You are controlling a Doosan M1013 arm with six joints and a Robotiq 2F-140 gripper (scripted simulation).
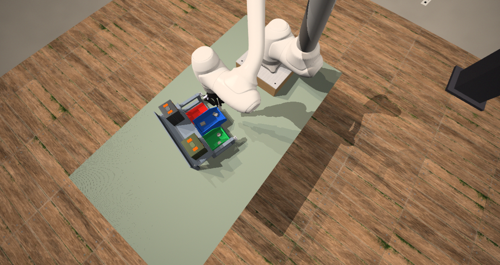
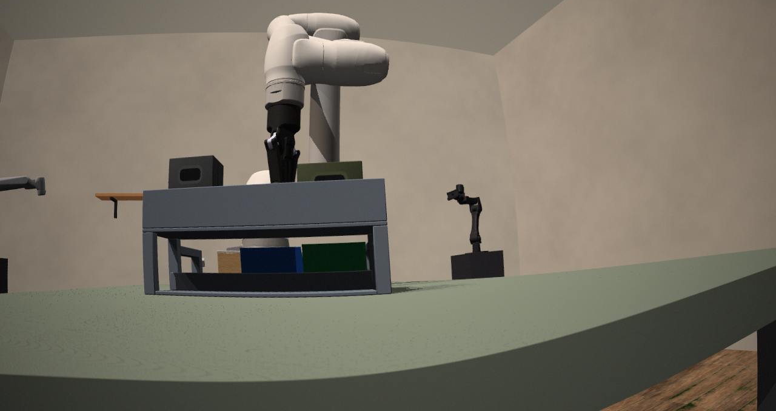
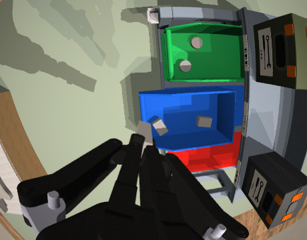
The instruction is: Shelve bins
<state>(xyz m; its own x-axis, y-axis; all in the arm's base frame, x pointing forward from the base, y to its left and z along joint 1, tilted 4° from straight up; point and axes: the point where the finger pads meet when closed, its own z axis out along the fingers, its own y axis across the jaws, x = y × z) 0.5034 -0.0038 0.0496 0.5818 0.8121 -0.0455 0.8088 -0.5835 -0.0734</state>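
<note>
Now: hand 13 cm above the blue bin, 7 cm short of it and 3 cm to the left of it. The rest, counted from my hand: black box 19 cm ahead, 18 cm to the right, 1 cm below; olive box 25 cm ahead, 4 cm to the left, 2 cm below; green bin 16 cm ahead, 13 cm below, 7 cm to the left.
</note>
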